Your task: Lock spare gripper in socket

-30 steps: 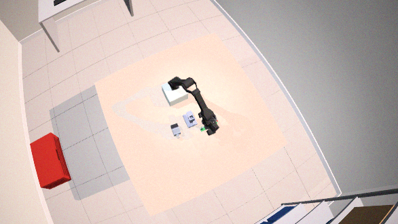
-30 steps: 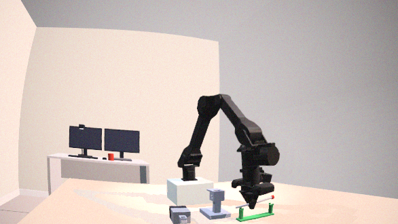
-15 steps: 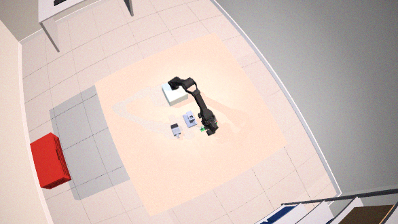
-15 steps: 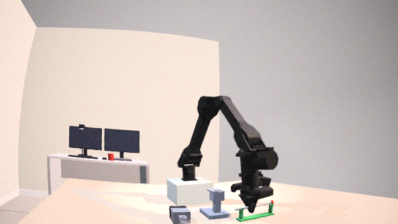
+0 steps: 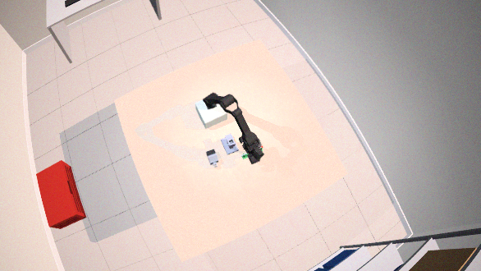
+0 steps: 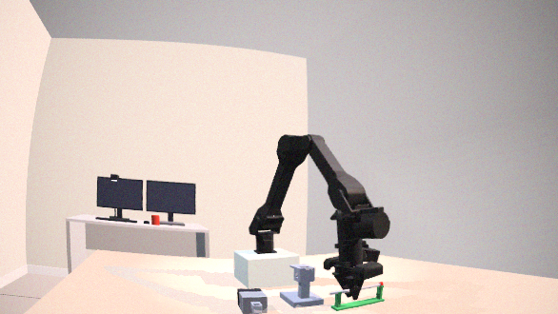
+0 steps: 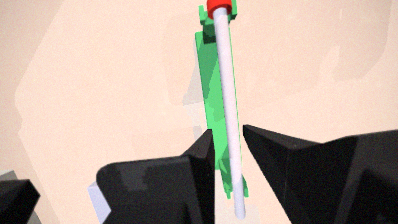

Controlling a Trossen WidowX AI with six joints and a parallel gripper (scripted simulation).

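Now: the green rack 20 mm to the left of my gripper tip. From my gripper tip the other things lie so: socket: 100 mm behind, 90 mm to the right, 30 mm above; then spare gripper: 50 mm behind, 230 mm to the right.
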